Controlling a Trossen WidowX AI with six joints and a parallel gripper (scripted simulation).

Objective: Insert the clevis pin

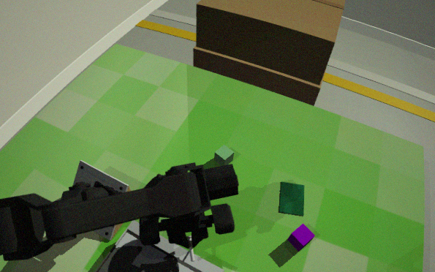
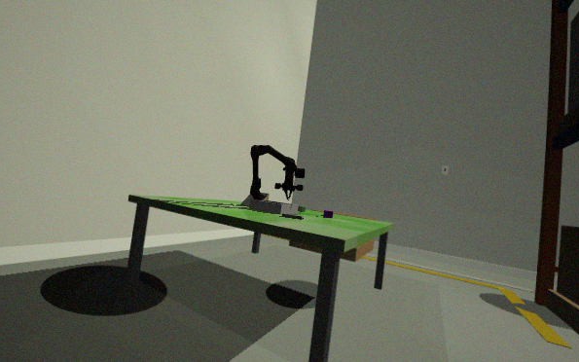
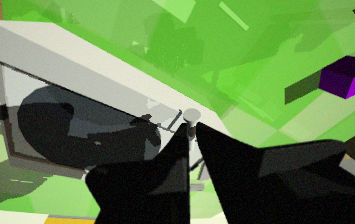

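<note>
My gripper tip is 6 cm past the dark grey disc, 10 cm to the left of it and 3 cm above it. From my gripper tip the other things lie so: steel tray (3 cm behind, 10 cm to the right, 4 cm below); then steel clevis pin (1 cm to the right); then purple cube (21 cm ahead, 18 cm to the left, 6 cm below).
</note>
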